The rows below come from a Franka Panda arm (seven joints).
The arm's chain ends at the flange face. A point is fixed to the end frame.
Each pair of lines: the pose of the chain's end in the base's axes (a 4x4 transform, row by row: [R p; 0 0 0 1], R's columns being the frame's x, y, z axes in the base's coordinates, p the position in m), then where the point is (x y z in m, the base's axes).
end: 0.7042 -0.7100 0.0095 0.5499; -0.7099 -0.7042 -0.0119 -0.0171; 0.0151 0.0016 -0.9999 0.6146; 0 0 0 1
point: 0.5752 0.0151 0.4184
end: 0.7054 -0.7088 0.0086 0.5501; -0.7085 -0.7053 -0.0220 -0.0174; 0.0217 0.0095 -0.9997 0.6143; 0 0 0 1
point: 0.5752 0.0129 0.4178
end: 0.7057 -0.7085 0.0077 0.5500; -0.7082 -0.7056 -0.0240 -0.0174; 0.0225 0.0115 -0.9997 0.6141; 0 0 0 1
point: 0.5749 0.0125 0.4175
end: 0.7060 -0.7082 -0.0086 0.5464; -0.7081 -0.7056 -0.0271 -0.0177; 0.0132 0.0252 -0.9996 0.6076; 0 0 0 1
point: 0.5681 0.0116 0.4105
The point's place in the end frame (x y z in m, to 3 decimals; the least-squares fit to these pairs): -0.008 -0.041 0.196
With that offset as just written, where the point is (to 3 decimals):
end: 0.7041 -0.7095 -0.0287 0.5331; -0.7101 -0.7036 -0.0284 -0.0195; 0.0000 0.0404 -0.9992 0.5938; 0 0 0 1
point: 0.551 0.009 0.396
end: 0.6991 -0.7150 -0.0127 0.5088; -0.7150 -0.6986 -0.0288 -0.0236; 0.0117 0.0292 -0.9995 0.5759; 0 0 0 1
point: 0.530 0.005 0.379
